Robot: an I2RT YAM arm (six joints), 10 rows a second.
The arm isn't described. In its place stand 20 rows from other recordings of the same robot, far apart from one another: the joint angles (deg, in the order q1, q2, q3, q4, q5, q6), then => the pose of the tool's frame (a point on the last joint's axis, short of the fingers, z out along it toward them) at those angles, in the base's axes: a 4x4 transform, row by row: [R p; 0 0 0 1], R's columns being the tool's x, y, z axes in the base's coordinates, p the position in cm.
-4.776 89.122 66.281 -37.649 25.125 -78.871 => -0.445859 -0.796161 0.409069 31.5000; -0.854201 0.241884 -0.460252 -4.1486; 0.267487 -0.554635 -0.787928 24.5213; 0 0 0 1
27.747 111.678 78.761 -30.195 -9.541 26.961 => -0.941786 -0.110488 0.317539 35.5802; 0.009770 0.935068 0.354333 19.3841; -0.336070 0.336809 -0.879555 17.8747; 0 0 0 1
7.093 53.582 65.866 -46.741 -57.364 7.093 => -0.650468 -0.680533 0.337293 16.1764; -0.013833 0.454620 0.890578 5.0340; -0.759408 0.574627 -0.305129 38.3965; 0 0 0 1
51.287 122.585 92.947 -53.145 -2.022 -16.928 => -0.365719 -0.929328 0.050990 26.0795; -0.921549 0.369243 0.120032 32.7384; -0.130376 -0.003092 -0.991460 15.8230; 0 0 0 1
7.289 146.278 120.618 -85.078 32.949 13.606 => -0.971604 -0.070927 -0.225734 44.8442; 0.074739 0.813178 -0.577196 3.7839; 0.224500 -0.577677 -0.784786 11.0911; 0 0 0 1
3.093 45.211 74.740 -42.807 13.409 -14.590 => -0.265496 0.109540 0.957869 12.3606; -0.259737 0.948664 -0.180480 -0.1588; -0.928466 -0.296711 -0.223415 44.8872; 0 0 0 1
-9.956 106.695 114.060 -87.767 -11.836 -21.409 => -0.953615 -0.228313 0.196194 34.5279; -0.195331 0.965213 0.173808 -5.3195; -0.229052 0.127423 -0.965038 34.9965; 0 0 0 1
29.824 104.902 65.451 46.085 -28.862 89.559 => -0.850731 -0.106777 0.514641 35.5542; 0.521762 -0.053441 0.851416 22.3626; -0.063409 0.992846 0.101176 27.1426; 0 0 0 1
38.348 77.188 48.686 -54.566 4.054 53.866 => -0.953508 0.267772 0.138279 17.3009; 0.272906 0.961848 0.019250 13.3661; -0.127849 0.056092 -0.990206 19.8035; 0 0 0 1
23.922 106.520 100.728 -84.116 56.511 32.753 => -0.889151 0.307404 0.338987 32.7424; -0.067851 0.644023 -0.761991 11.2765; -0.452555 -0.700526 -0.551776 30.7930; 0 0 0 1
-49.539 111.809 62.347 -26.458 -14.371 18.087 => -0.381675 0.858788 0.341772 23.3400; 0.910949 0.412116 -0.018240 -26.0037; -0.156514 0.304375 -0.939606 10.6183; 0 0 0 1
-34.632 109.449 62.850 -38.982 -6.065 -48.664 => -0.961127 -0.247152 0.123088 27.2242; -0.243595 0.968906 0.043394 -18.3460; -0.129986 0.011723 -0.991447 11.6580; 0 0 0 1
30.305 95.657 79.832 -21.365 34.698 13.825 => -0.512323 0.102030 0.852711 33.8615; -0.071880 0.984339 -0.160966 17.4438; -0.855780 -0.143759 -0.496965 30.4709; 0 0 0 1
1.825 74.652 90.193 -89.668 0.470 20.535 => -0.910679 0.309511 0.273619 19.9974; 0.321929 0.946764 0.000511 0.6080; -0.258895 0.088551 -0.961838 38.6115; 0 0 0 1
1.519 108.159 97.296 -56.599 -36.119 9.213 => -0.950980 -0.096258 0.293890 39.2886; 0.104160 0.795102 0.597465 3.1411; -0.291183 0.598789 -0.746100 28.2195; 0 0 0 1
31.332 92.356 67.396 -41.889 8.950 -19.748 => -0.583287 -0.699652 0.412630 27.7246; -0.745845 0.662530 0.069065 16.2297; -0.321701 -0.267473 -0.908277 22.7913; 0 0 0 1
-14.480 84.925 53.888 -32.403 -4.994 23.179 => -0.712935 0.535224 0.453055 27.8128; 0.589087 0.807615 -0.027092 -6.8624; -0.380394 0.247574 -0.891071 20.3645; 0 0 0 1
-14.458 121.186 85.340 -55.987 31.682 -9.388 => -0.986876 0.035696 -0.157486 37.0173; 0.111101 0.857833 -0.501776 -11.4752; 0.117185 -0.512687 -0.850541 14.0272; 0 0 0 1
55.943 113.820 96.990 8.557 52.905 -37.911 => -0.028155 -0.094993 0.995080 28.8399; -0.703400 0.709185 0.047798 37.5949; -0.710236 -0.698594 -0.086786 32.7771; 0 0 0 1
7.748 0.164 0.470 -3.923 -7.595 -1.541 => -0.055379 -0.265921 0.962403 10.8109; -0.034437 0.963817 0.264331 1.9458; -0.997871 -0.018504 -0.062533 16.8670; 0 0 0 1
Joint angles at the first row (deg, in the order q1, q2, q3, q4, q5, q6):
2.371 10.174 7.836 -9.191 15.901 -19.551
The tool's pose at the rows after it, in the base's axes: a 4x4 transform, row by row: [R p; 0 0 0 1], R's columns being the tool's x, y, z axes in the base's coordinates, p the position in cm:
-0.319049 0.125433 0.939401 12.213; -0.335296 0.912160 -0.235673 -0.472; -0.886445 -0.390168 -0.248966 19.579; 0 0 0 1
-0.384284 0.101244 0.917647 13.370; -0.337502 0.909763 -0.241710 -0.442; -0.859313 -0.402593 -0.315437 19.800; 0 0 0 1
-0.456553 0.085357 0.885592 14.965; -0.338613 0.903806 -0.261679 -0.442; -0.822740 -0.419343 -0.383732 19.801; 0 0 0 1
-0.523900 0.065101 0.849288 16.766; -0.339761 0.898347 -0.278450 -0.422; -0.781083 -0.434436 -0.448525 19.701; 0 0 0 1
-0.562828 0.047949 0.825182 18.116; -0.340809 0.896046 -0.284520 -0.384; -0.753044 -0.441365 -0.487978 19.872; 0 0 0 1
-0.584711 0.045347 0.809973 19.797; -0.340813 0.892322 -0.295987 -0.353; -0.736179 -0.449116 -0.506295 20.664; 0 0 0 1
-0.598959 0.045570 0.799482 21.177; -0.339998 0.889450 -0.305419 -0.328; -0.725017 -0.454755 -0.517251 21.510; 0 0 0 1
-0.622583 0.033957 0.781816 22.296; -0.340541 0.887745 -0.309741 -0.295; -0.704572 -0.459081 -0.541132 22.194; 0 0 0 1
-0.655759 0.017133 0.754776 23.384; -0.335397 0.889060 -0.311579 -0.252; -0.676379 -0.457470 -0.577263 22.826; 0 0 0 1
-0.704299 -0.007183 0.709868 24.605; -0.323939 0.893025 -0.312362 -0.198; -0.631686 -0.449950 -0.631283 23.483; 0 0 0 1
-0.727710 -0.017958 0.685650 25.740; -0.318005 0.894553 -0.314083 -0.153; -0.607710 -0.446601 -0.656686 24.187; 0 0 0 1
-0.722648 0.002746 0.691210 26.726; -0.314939 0.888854 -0.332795 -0.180; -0.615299 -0.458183 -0.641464 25.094; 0 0 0 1
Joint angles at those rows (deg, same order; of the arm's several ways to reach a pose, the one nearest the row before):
2.369 16.843 10.787 -8.948 15.921 -19.552
2.372 24.231 13.126 -8.075 16.229 -19.551
2.373 33.061 15.640 -6.283 17.345 -19.550
2.372 41.931 18.588 -4.842 18.262 -19.551
2.372 47.657 21.431 -4.756 18.568 -19.550
2.372 53.232 25.560 -4.753 19.224 -19.572
2.372 57.188 29.387 -5.542 19.770 -19.551
2.370 60.403 33.059 -7.813 19.987 -19.552
2.372 63.636 37.103 -11.377 20.032 -19.136
2.371 67.505 42.216 -16.906 19.966 -18.262
2.372 70.566 46.414 -20.185 20.010 -17.824
2.371 72.401 49.408 -20.470 21.168 -17.781

